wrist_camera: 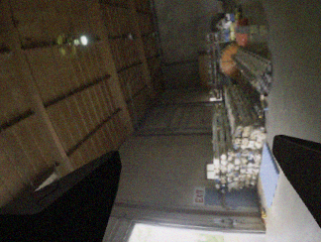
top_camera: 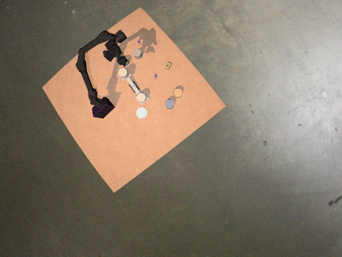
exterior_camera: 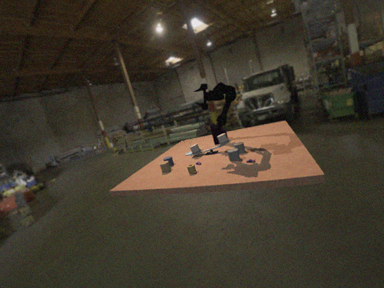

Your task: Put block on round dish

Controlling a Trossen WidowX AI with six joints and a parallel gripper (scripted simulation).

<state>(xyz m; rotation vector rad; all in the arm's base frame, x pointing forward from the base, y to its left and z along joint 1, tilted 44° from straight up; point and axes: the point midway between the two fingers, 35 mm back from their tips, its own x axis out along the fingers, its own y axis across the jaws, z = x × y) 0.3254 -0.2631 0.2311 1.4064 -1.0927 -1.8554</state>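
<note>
My gripper tip is 70 mm past the cup, 140 mm to the left of it and 410 mm above it. Also, from my gripper tip: teal block 60 mm behind, 120 mm to the right, 430 mm below; then balance beam 40 mm behind, 10 mm to the left, 430 mm below; then balance 40 mm behind, 10 mm to the left, 440 mm below.
</note>
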